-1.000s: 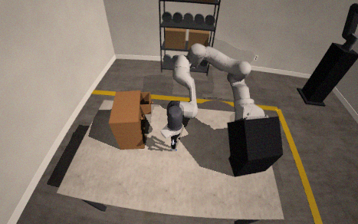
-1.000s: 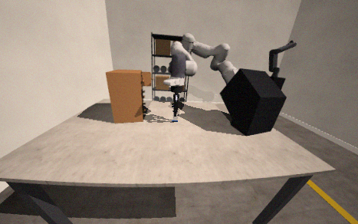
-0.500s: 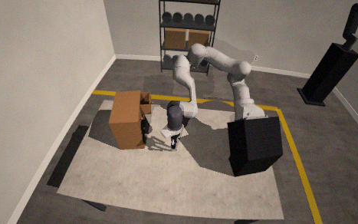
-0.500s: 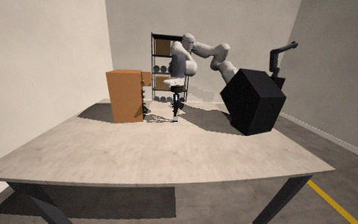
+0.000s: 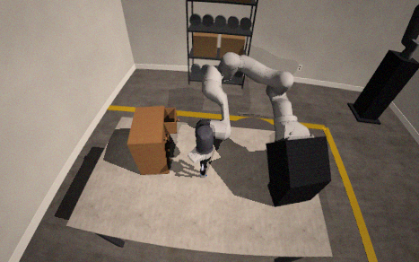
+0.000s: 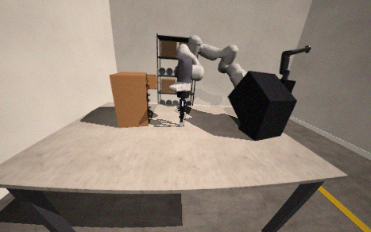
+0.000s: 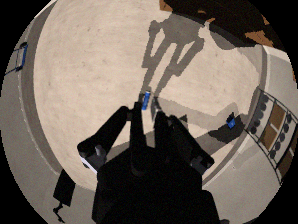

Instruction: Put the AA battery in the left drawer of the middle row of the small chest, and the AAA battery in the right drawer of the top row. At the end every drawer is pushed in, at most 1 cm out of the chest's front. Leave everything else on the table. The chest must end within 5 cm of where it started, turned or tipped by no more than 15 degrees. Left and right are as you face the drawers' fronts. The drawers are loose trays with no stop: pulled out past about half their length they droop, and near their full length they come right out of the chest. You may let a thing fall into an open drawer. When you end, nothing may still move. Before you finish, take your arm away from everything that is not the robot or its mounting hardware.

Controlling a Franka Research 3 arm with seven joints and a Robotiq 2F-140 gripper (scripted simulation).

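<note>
The AAA battery lies 30 mm below my hand. The rest, counted from my hand: larger blue battery 20 mm behind, 310 mm to the right, 30 mm below; then green cylinder 340 mm ahead, 60 mm to the right, 80 mm above.
</note>
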